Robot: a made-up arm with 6 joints. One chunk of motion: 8 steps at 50 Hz.
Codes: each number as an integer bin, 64 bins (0 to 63) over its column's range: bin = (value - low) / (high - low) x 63, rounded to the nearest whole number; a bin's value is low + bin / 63 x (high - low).
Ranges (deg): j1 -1..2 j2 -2..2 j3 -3..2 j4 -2..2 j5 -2..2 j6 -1..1
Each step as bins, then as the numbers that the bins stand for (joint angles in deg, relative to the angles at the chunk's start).
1 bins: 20 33 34 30 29 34
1 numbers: -0.05 0.10 -0.30 -0.10 -0.16 0.08
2 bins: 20 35 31 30 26 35
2 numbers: -0.05 0.22 -0.54 -0.10 -0.35 0.11
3 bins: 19 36 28 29 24 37
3 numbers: -0.10 0.29 -0.78 -0.16 -0.48 0.17
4 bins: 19 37 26 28 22 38
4 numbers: -0.10 0.35 -0.94 -0.22 -0.60 0.21
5 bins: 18 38 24 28 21 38
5 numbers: -0.14 0.41 -1.10 -0.22 -0.67 0.21
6 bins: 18 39 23 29 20 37
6 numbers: -0.14 0.48 -1.17 -0.16 -0.73 0.17
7 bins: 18 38 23 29 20 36
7 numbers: -0.14 0.41 -1.17 -0.16 -0.73 0.14
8 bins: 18 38 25 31 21 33
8 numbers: -0.14 0.41 -1.02 -0.03 -0.67 0.05
